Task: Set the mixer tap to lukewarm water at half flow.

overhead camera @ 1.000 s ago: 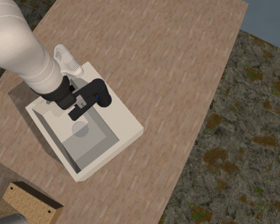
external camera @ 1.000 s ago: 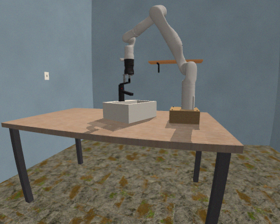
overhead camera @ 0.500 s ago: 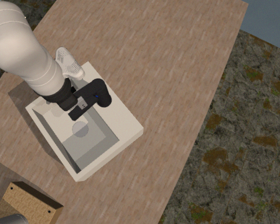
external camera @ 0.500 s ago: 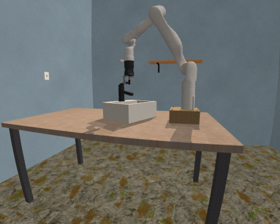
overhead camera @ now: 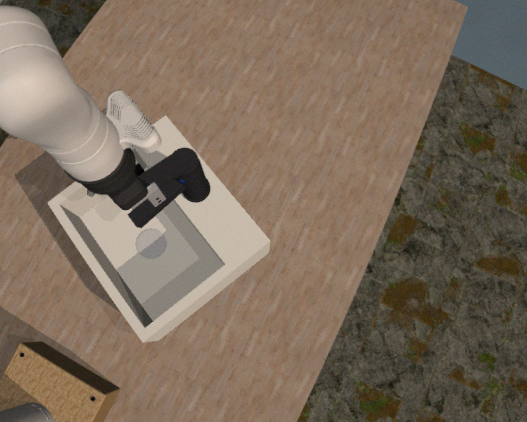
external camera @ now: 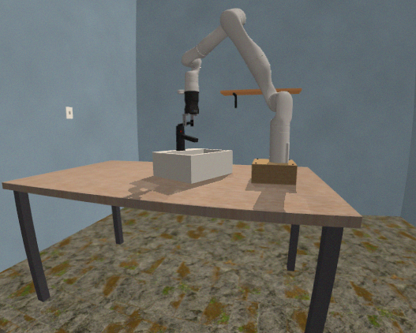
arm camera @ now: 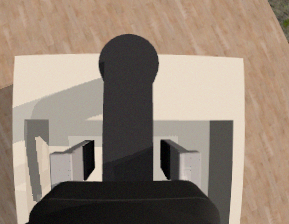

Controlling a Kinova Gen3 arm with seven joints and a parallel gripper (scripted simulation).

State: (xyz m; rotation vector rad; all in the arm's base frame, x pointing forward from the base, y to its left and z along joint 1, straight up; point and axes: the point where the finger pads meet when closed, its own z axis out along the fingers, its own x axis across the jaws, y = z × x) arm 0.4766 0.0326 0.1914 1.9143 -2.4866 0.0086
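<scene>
The lever lies 20 mm ahead of my hand and 10 mm to the right of it. From my hand the other things lie so: white sink basin (240 mm below, 50 mm behind, 10 mm to the left); black mixer tap (50 mm below, 40 mm ahead, 10 mm to the right).
</scene>
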